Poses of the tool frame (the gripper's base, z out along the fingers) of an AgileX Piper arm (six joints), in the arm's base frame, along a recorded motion.
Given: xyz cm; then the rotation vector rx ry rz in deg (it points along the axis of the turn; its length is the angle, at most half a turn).
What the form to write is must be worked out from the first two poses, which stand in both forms.
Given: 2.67, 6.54, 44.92, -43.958, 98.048, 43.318
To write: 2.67, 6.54, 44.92, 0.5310, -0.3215, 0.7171, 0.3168
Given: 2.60, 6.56, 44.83, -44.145, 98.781, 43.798
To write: 2.60, 6.56, 44.83, 0.5245, -0.3220, 0.7205, 0.3195
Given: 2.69, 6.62, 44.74, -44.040, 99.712, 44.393
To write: 2.69, 6.62, 44.74, 0.5173, -0.3202, 0.7250, 0.3228
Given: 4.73, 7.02, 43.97, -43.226, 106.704, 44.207
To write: 4.73, 7.02, 43.97, 0.4747, -0.3085, 0.7615, 0.3155
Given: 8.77, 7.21, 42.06, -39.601, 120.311, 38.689
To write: 8.77, 7.21, 42.06, 0.4032, -0.2736, 0.8313, 0.2673
